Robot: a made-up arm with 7 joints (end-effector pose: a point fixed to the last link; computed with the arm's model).
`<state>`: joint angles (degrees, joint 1 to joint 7).
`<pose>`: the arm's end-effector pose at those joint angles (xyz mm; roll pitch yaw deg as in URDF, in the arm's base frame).
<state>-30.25 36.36 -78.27 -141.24 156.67 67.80 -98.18</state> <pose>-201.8 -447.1 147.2 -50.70 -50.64 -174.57</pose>
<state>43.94 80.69 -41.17 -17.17 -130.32 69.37 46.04</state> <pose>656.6 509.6 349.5 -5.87 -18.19 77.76</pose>
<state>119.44 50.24 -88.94 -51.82 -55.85 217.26 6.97</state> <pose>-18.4 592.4 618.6 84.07 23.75 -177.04</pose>
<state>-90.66 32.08 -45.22 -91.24 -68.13 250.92 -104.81</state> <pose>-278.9 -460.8 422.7 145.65 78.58 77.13</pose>
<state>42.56 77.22 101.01 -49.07 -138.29 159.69 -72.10</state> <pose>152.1 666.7 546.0 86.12 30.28 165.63</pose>
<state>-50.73 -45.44 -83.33 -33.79 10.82 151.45 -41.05</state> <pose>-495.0 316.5 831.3 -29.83 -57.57 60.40</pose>
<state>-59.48 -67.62 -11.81 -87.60 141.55 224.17 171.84</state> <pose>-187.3 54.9 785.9 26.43 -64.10 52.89</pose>
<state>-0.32 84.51 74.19 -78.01 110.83 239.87 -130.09</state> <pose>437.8 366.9 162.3 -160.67 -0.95 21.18</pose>
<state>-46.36 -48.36 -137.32 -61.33 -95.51 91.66 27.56</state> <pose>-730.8 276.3 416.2 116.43 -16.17 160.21</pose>
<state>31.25 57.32 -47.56 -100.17 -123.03 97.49 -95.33</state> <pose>615.6 -149.8 59.0 -48.34 -2.67 -137.30</pose>
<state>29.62 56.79 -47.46 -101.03 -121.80 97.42 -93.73</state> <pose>606.8 -168.6 58.1 -48.80 -0.51 -139.15</pose>
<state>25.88 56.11 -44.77 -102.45 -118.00 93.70 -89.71</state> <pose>590.9 -191.8 43.2 -48.01 5.62 -142.38</pose>
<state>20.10 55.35 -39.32 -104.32 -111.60 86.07 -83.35</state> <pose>566.4 -214.5 16.2 -45.31 14.79 -147.04</pose>
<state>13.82 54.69 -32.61 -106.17 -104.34 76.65 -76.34</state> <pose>537.9 -228.1 -12.7 -41.08 23.40 -151.87</pose>
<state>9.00 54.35 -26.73 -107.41 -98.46 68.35 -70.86</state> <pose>515.4 -228.8 -34.0 -36.81 28.71 -155.23</pose>
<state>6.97 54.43 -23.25 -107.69 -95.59 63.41 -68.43</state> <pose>507.3 -220.0 -44.9 -34.24 30.53 -156.28</pose>
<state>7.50 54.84 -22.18 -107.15 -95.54 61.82 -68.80</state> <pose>512.8 -206.8 -48.0 -33.56 30.17 -155.40</pose>
